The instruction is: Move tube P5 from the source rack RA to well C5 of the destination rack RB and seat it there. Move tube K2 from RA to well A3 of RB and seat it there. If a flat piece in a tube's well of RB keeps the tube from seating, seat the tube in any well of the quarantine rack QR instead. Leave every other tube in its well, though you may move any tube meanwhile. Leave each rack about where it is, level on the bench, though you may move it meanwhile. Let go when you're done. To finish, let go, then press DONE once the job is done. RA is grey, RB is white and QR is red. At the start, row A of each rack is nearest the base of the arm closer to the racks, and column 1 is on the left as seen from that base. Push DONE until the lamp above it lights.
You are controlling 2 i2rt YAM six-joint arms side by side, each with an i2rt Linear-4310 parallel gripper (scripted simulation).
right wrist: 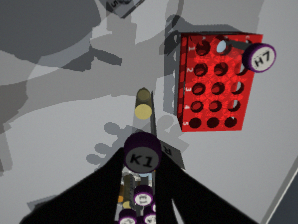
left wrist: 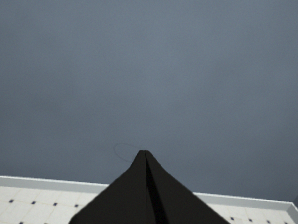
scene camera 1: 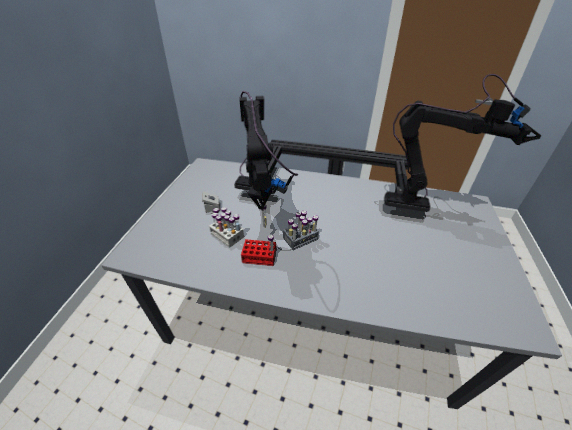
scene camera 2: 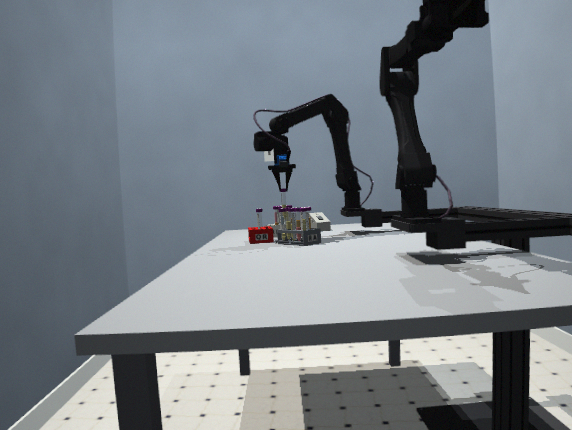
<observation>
In view: the left gripper (left wrist: 143, 158), the right gripper (right wrist: 140, 157), a red rack QR (scene camera 1: 247, 250) and a tube (right wrist: 258, 57).
The red rack QR also shows in the right wrist view (right wrist: 202, 67). The left wrist view misses the red rack QR: it is out of frame.
</observation>
